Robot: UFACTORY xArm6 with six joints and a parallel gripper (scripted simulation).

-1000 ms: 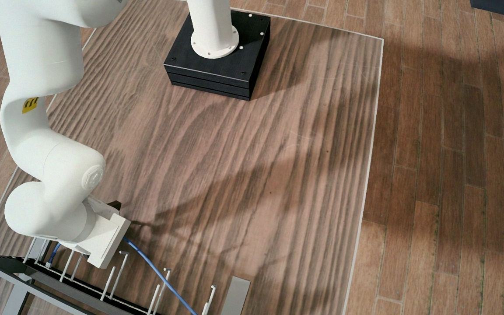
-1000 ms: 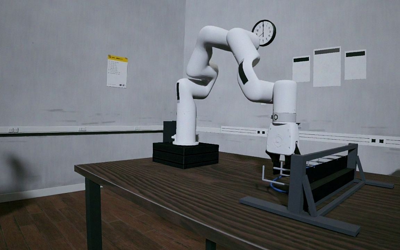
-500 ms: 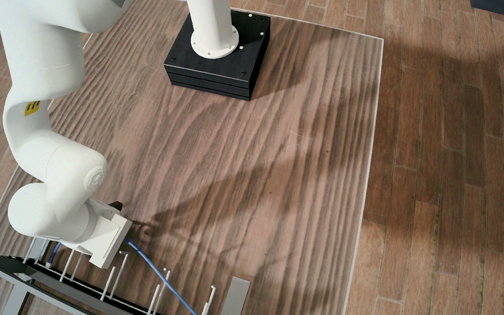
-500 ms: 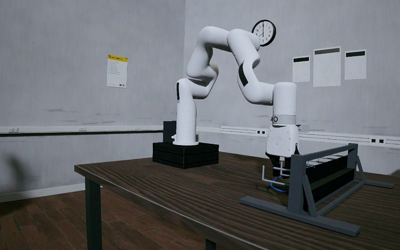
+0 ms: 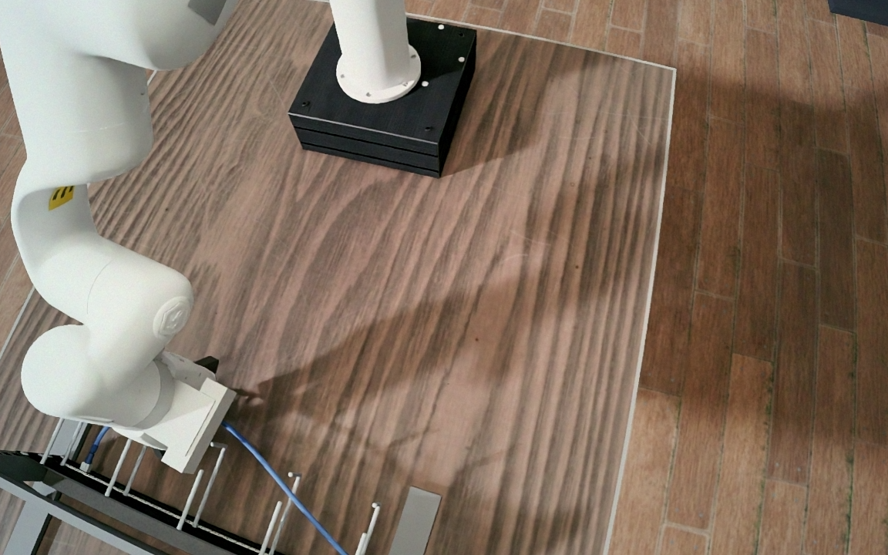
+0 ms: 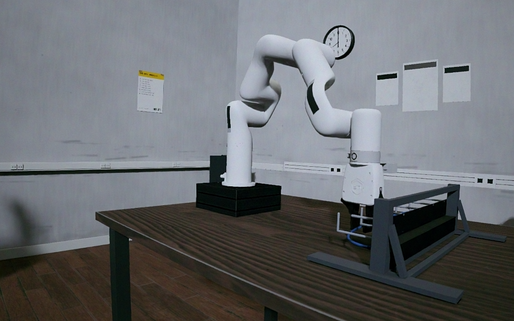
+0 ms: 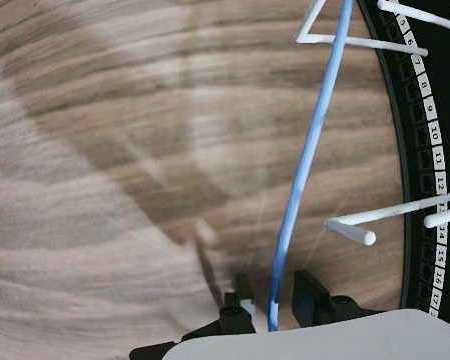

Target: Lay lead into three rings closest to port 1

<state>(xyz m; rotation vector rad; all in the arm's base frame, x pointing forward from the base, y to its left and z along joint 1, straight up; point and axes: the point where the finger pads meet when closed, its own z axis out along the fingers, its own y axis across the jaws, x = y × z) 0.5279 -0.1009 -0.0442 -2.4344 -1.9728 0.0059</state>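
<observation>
Now: hand 15 cm short of the grey rack, 3 cm to the right of it and 2 cm below it. The rest, counted from my hand: short blue piece 8 cm ahead, 15 cm to the right, 2 cm below.
</observation>
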